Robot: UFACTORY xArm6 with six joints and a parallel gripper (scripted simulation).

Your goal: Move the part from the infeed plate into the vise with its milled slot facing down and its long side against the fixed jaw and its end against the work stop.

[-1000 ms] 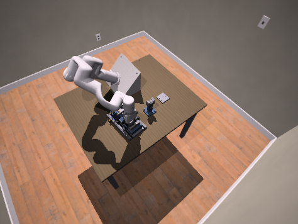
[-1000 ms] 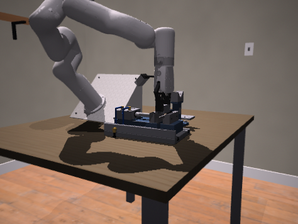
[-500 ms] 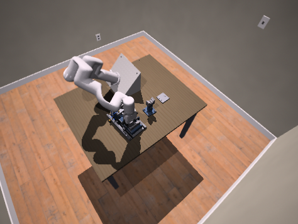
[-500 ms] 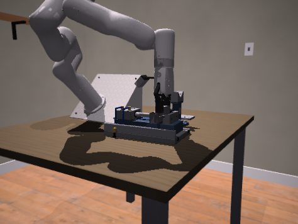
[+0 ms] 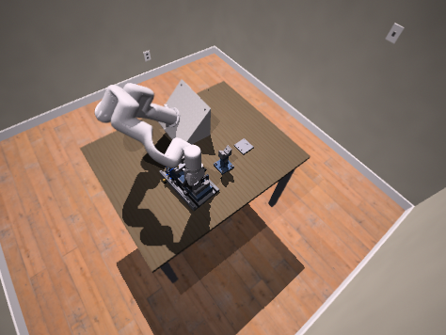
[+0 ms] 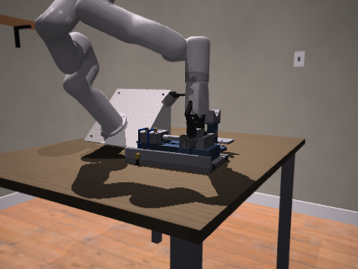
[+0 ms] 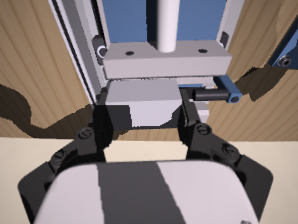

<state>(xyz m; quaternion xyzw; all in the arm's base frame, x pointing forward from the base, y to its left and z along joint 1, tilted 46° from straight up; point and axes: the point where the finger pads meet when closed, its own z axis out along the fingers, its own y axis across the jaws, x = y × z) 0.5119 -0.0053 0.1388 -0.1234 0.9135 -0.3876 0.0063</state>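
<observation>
Now: hand 20 mm above the part. Also, from my hand: moving jaw (40 mm behind, 30 mm below, 10 mm to the left); fixed jaw (30 mm to the left, 30 mm below, 20 mm ahead); work stop (60 mm to the left, 20 mm below, 20 mm behind).
</observation>
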